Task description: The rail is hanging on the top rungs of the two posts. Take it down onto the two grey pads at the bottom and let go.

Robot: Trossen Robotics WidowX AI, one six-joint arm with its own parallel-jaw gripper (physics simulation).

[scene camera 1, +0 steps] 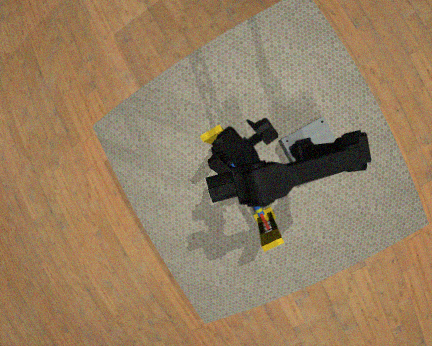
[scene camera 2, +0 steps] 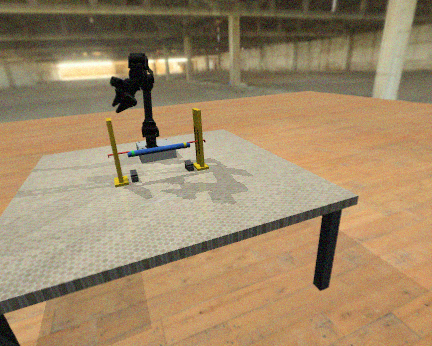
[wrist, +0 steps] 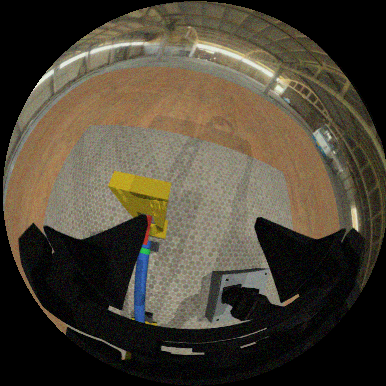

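Where they show: gripper, between the fingertips: (scene camera 1: 234, 130) (scene camera 2: 114, 109) (wrist: 203, 222); arm's base, origin of its link: (scene camera 1: 298, 149) (scene camera 2: 151, 146) (wrist: 231, 293).
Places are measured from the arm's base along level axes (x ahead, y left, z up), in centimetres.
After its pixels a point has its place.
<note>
The blue rail (scene camera 1: 258, 209) {x 26.9, y 10.1, z 6.9 cm} (scene camera 2: 159, 149) {x 27.1, y -2.2, z 6.0 cm} (wrist: 141, 285) {x 25.1, y -5.8, z 6.8 cm}, with thin red ends, hangs between two yellow posts, clear of the table. In camera 2 the left post (scene camera 2: 112, 137) {x 27.9, y -21.8, z 15.3 cm} (wrist: 142, 185) {x 23.8, y -21.6, z 22.5 cm} is by its green-banded end, the right post (scene camera 2: 197, 127) {x 30.6, y 16.8, z 14.4 cm} (scene camera 1: 272, 244) {x 27.6, y 18.0, z 22.5 cm} by its yellow-banded end. Two small dark grey pads, a left pad (scene camera 2: 134, 175) {x 27.5, y -15.7, z -4.2 cm} (wrist: 155, 246) {x 22.7, y -15.3, z -3.2 cm} and a right pad (scene camera 2: 189, 165) {x 29.8, y 11.2, z -4.3 cm}, lie on the table between the post bases. My gripper (scene camera 2: 114, 94) (wrist: 203, 222) {x 18.1, y -17.8, z 25.6 cm} is open and empty, high above the rail. The arm hides most of the rail in camera 1.
The arm's grey base plate (scene camera 1: 317, 131) {x -10.7, y -2.0, z -0.1 cm} (scene camera 2: 159, 156) {x 4.8, y 2.6, z -5.0 cm} (wrist: 250, 278) {x -7.3, y -4.1, z 0.1 cm} stands behind the rail in camera 2. The black arm (scene camera 1: 315, 170) {x 10.5, y -1.0, z 45.9 cm} (scene camera 2: 147, 105) {x 1.2, y 0.8, z 23.4 cm} rises from it. The patterned table top (scene camera 1: 165, 135) {x 46.0, y -40.1, z -7.4 cm} (scene camera 2: 165, 225) {x 70.3, y -14.0, z -7.4 cm} (wrist: 100, 160) {x 53.1, y -44.7, z -7.4 cm} carries everything and has its edge above a wooden floor (scene camera 1: 60, 225).
</note>
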